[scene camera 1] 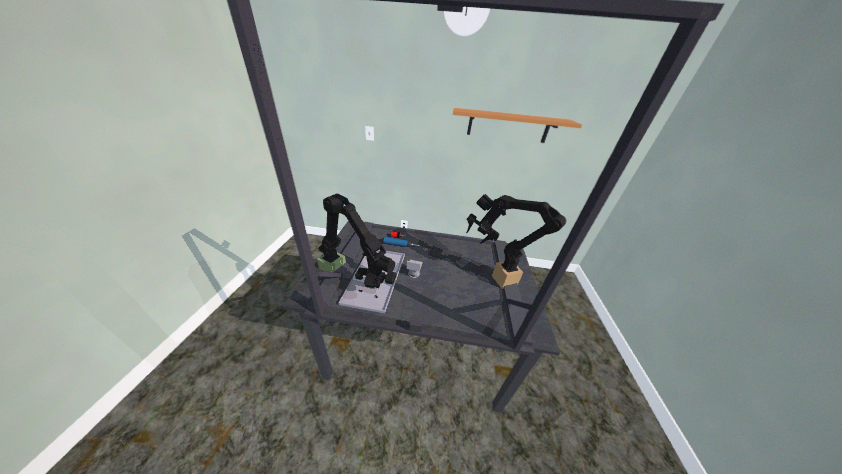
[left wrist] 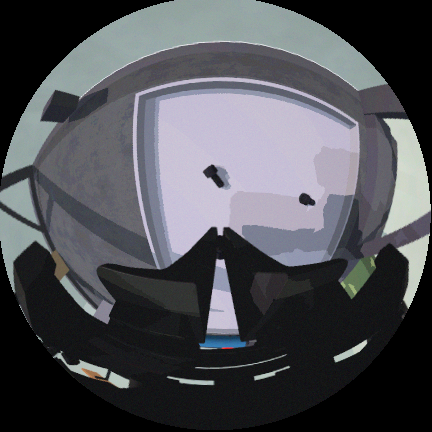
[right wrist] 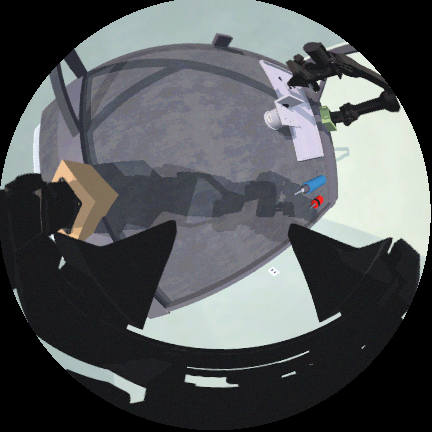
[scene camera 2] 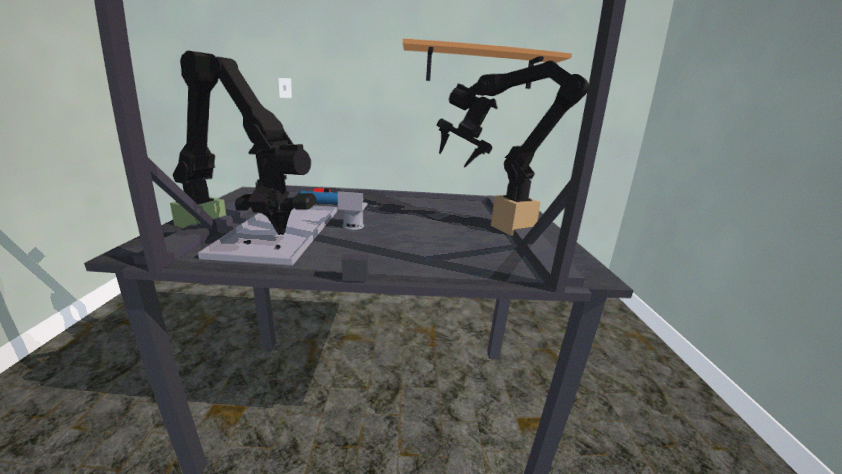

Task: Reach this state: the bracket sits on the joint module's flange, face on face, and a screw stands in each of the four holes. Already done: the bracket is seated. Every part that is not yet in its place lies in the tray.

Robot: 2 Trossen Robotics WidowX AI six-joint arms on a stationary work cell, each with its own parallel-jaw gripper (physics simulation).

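Frame: origin at the left arm's base, x left, y back, z up, level; centimetres.
Where they show: left gripper, fingertip midpoint: point(scene camera 1: 377, 287) point(left wrist: 219, 231) point(right wrist: 287, 84) point(scene camera 2: 281, 234); right gripper, fingertip midpoint: point(scene camera 1: 473, 238) point(right wrist: 235, 227) point(scene camera 2: 451, 160); left arm's base, link origin: point(scene camera 1: 331, 257) point(right wrist: 331, 117) point(scene camera 2: 197, 201); right arm's base, link origin: point(scene camera 1: 509, 267) point(right wrist: 63, 205) point(scene camera 2: 517, 198).
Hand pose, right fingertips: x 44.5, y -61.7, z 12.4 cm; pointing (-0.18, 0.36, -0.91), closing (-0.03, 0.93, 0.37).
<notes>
Things, the pixels of their top centre, and the offset from my right fingertips. "spot": a spot on its surface instead.
- white joint module, top centre: point(scene camera 2: 353, 205) point(right wrist: 287, 113) point(scene camera 1: 414, 265) dx -24.2, dy +21.9, dz -12.7 cm
- tray, top centre: point(left wrist: 249, 289) point(scene camera 2: 280, 225) point(right wrist: 299, 106) point(scene camera 1: 375, 275) dx -37.7, dy +37.4, dz -17.5 cm
- black screw, top centre: point(left wrist: 213, 178) point(scene camera 2: 277, 243) dx -48.2, dy +28.7, dz -17.6 cm
- blue tool, surface spot: point(scene camera 2: 318, 197) point(scene camera 1: 394, 242) spot: dx -9.9, dy +45.0, dz -16.6 cm
- red tool, top centre: point(right wrist: 318, 203) point(scene camera 1: 398, 232) dx -0.2, dy +48.2, dz -15.7 cm
- dark block, top centre: point(scene camera 2: 355, 255) point(right wrist: 224, 35) point(scene camera 1: 416, 322) dx -53.3, dy +3.7, dz -13.4 cm
The white bracket point(scene camera 1: 414, 264) point(scene camera 2: 350, 201) point(right wrist: 287, 119) sits on the white joint module point(scene camera 1: 414, 274) point(scene camera 2: 353, 221) point(right wrist: 271, 120), right of the tray point(scene camera 1: 365, 305) point(scene camera 2: 306, 246) point(left wrist: 190, 125) point(right wrist: 308, 150). A dark spot shows at the bracket in the right wrist view; I cannot tell what it is. One black screw point(scene camera 2: 277, 246) point(left wrist: 214, 176) lies in the tray, another screw point(scene camera 2: 247, 242) point(left wrist: 306, 199) beside it. My left gripper point(scene camera 2: 281, 232) point(left wrist: 219, 231) is shut on a mostly hidden black screw, low over the tray. My right gripper point(scene camera 1: 476, 236) point(scene camera 2: 453, 159) point(right wrist: 235, 227) is open and empty, high above the table.
A blue tool point(scene camera 1: 395, 241) point(scene camera 2: 318, 197) point(right wrist: 315, 184) and a red tool point(scene camera 1: 394, 234) point(right wrist: 317, 201) lie at the table's back. A dark block point(scene camera 2: 354, 268) point(right wrist: 222, 40) is at the front edge. Frame posts point(scene camera 2: 126, 135) point(scene camera 1: 612, 176) rise around the table.
</notes>
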